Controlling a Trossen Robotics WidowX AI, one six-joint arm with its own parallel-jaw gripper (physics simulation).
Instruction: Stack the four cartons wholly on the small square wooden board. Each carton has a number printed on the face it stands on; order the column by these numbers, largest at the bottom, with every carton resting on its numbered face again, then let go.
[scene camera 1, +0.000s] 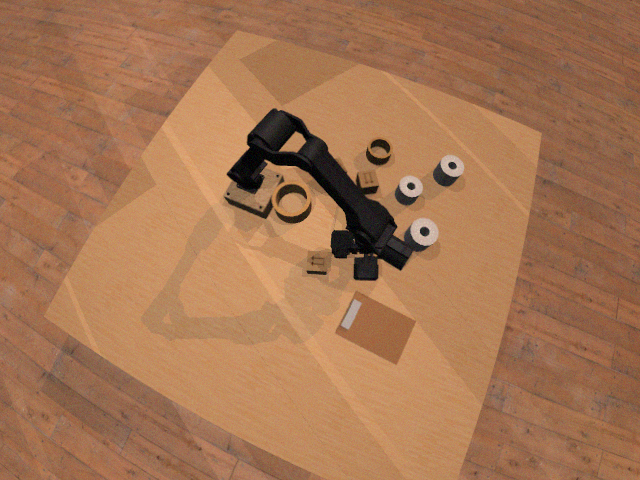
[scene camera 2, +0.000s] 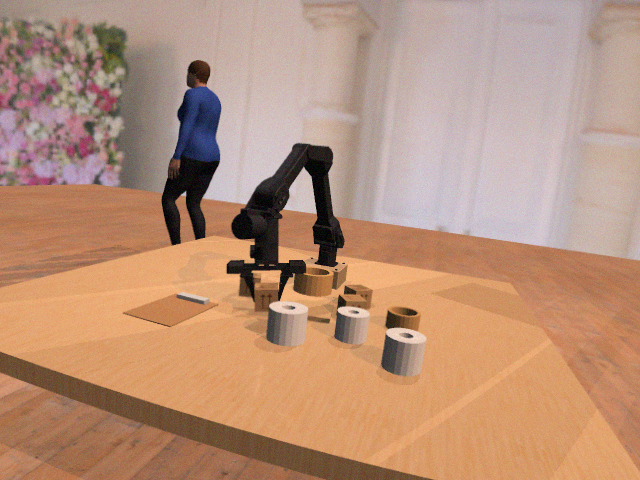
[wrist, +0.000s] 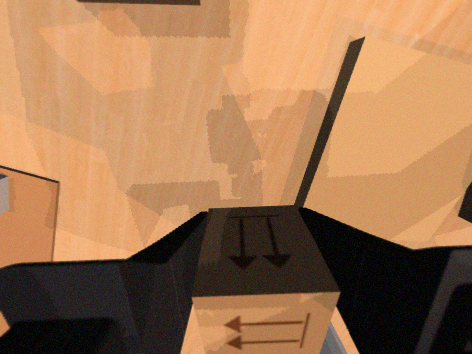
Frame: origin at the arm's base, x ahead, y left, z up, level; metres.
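Where they show: gripper, between the fingertips: (scene camera 2: 266, 302) (wrist: 253, 216); arm's base, origin of its link: (scene camera 1: 250, 181) (scene camera 2: 326, 263).
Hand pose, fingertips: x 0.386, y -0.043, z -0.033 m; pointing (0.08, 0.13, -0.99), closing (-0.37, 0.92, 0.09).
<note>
Each offset is from my fingertips to the top centre of the thing.
My gripper (scene camera 1: 353, 256) (scene camera 2: 267, 289) (wrist: 253, 216) points down, shut on a brown carton {dx +0.023, dy +0.007, dz +0.051 m} (scene camera 2: 266, 296) (wrist: 265, 255), held upright low over the table beside the board; its clearance is unclear. The pale square board {dx -0.057, dy +0.089, dz -0.012 m} (scene camera 2: 321, 319) (wrist: 400, 125) lies right of it in the wrist view, mostly hidden by the arm in scene camera 1. One carton {dx -0.107, dy -0.094, dz +0.030 m} (scene camera 1: 317, 261) (scene camera 2: 248, 285) stands left of the gripper. Two more stand beyond the board: one {dx -0.072, dy +0.195, dz +0.030 m} (scene camera 1: 368, 181) (scene camera 2: 352, 300) near the small ring, another {dx -0.176, dy +0.190, dz +0.030 m} (scene camera 2: 363, 293) behind it. No printed numbers show.
A brown clipboard {dx +0.112, dy -0.187, dz -0.012 m} (scene camera 1: 379, 333) (scene camera 2: 168, 311) (wrist: 32, 230) lies near the gripper. Three white-topped rolls {dx +0.132, dy +0.100, dz +0.045 m} (scene camera 1: 421, 234) {dx +0.054, dy +0.222, dz +0.036 m} (scene camera 1: 408, 190) {dx +0.150, dy +0.343, dz +0.041 m} (scene camera 1: 448, 170) stand on the right. A large ring {dx -0.250, dy +0.042, dz +0.035 m} (scene camera 1: 292, 215) (scene camera 2: 312, 284) stands by the arm base, a small ring {dx -0.077, dy +0.323, dz +0.018 m} (scene camera 1: 379, 159) (scene camera 2: 403, 321) beyond the cartons.
</note>
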